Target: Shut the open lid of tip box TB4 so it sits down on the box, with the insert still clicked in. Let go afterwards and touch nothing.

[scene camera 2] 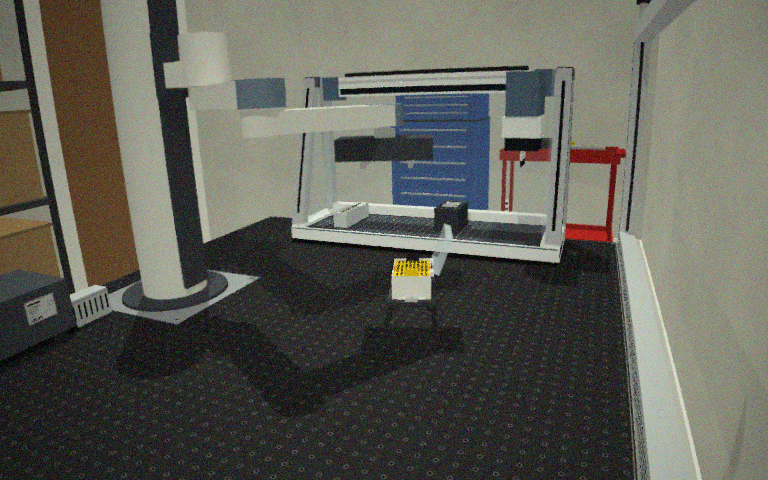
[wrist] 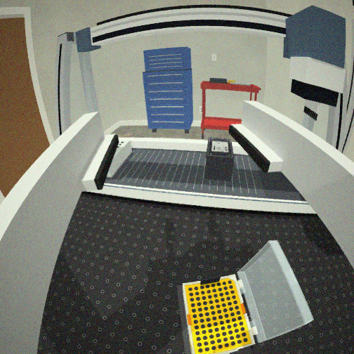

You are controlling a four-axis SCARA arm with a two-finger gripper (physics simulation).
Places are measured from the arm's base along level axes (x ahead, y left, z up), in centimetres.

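Pixels of known places: arm's base, origin of its link: (scene camera 2: pixel 176 295).
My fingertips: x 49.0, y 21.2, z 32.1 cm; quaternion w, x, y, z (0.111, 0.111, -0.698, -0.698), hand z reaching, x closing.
Note:
Ahead of a thing's pixels: the offset from my fingertips to its middle. "*": to the spot under its first point.
The tip box TB4 @(dz -27.5, dx +5.7, dy -3.5 cm) (scene camera 2: pixel 412 288) (wrist: pixel 185 300) is white and stands upright on the dark perforated table. Its yellow insert @(dz -24.3, dx +5.7, dy -3.5 cm) (scene camera 2: pixel 412 267) (wrist: pixel 217 315) lies level in the top, with orange clips at its sides in the wrist view. The translucent lid @(* dz -19.2, dx +14.1, dy -7.1 cm) (scene camera 2: pixel 443 251) (wrist: pixel 277 295) stands open on the hinge side, to the right in both views, tilted outward and away from the box top. My gripper (scene camera 2: pixel 386 163) (wrist: pixel 173 118) is shut on nothing, its two fingers at their narrow stance with a gap between them. It hangs high above the table, apart from box and lid. No box label is readable.
Behind the box stands a white gantry frame (scene camera 2: pixel 419 243) (wrist: pixel 200 199) with a black block @(* dz -20.7, dx +5.3, dy +30.2 cm) (scene camera 2: pixel 450 215) (wrist: pixel 219 162) on its deck. The arm's column (scene camera 2: pixel 152 169) stands at the left. A white rail (scene camera 2: pixel 659 339) runs along the right edge.

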